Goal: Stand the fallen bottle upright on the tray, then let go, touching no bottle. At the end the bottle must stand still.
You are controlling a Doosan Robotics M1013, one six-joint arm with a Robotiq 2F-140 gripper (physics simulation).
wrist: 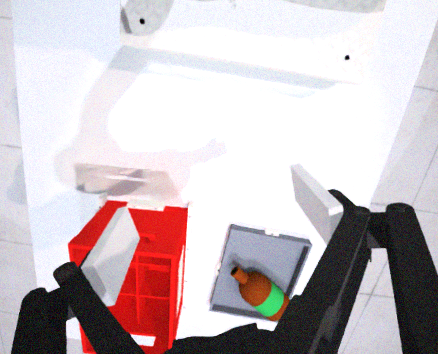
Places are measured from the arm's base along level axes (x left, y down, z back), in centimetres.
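Pixels of known places: gripper, fingertip midpoint: (211, 203).
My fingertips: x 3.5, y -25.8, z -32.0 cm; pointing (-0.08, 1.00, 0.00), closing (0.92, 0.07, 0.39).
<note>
Ahead of a thing's pixels: the offset from my fingertips to its top centre. "spot": to the spot under its first point. Level surfaces: height alone.
The brown bottle @(dx +15.0, dy +28.5, dz -36.6 cm) (257, 289) with a green band lies on its side in the grey tray @(spot: dx +11.7, dy +35.9, dz -24.8 cm) (252, 237), at the lower right of the wrist view. Its neck points to the upper left, and its base is at the tray's lower right corner, partly hidden by the gripper's black linkage. My gripper (211, 203) is wide open, with nothing between its fingers. One pad shows at the left over the red crate, the other at the right above the tray's upper right corner. The fingers are apart from the bottle.
A red crate @(spot: dx -5.2, dy +30.7, dz -20.2 cm) (179, 220) with inner dividers stands left of the tray, partly covered by the left finger. The white table @(dy +36.5 cm) (250, 130) extends beyond both, with pale grey robot parts at the top edge. Tiled floor (412, 145) shows at both sides.
</note>
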